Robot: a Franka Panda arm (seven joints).
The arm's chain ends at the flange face. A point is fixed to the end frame.
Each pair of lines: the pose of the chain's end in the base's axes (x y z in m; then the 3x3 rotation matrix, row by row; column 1 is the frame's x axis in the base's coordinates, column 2 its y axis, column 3 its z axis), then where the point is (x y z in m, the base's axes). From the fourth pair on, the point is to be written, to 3 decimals.
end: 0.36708 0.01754 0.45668; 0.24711 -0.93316 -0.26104; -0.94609 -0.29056 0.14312; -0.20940 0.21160 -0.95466
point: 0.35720 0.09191 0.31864
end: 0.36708 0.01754 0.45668; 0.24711 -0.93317 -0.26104; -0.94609 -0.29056 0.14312; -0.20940 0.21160 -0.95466
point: 0.35720 0.09191 0.31864
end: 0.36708 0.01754 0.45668; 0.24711 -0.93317 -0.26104; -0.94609 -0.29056 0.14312; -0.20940 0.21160 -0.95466
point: 0.35720 0.09191 0.31864
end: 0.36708 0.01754 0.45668; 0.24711 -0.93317 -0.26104; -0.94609 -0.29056 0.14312; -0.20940 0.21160 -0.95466
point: 0.357 0.092 0.319
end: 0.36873 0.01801 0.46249; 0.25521 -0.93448 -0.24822; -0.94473 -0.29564 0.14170; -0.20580 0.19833 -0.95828
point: 0.360 0.092 0.324
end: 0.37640 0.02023 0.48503; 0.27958 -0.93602 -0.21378; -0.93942 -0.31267 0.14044; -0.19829 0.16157 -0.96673
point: 0.372 0.095 0.347
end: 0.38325 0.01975 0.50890; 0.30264 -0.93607 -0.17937; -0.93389 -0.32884 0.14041; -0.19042 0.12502 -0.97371
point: 0.383 0.095 0.371
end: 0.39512 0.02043 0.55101; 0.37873 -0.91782 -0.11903; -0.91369 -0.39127 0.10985; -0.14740 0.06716 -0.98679
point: 0.399 0.093 0.412
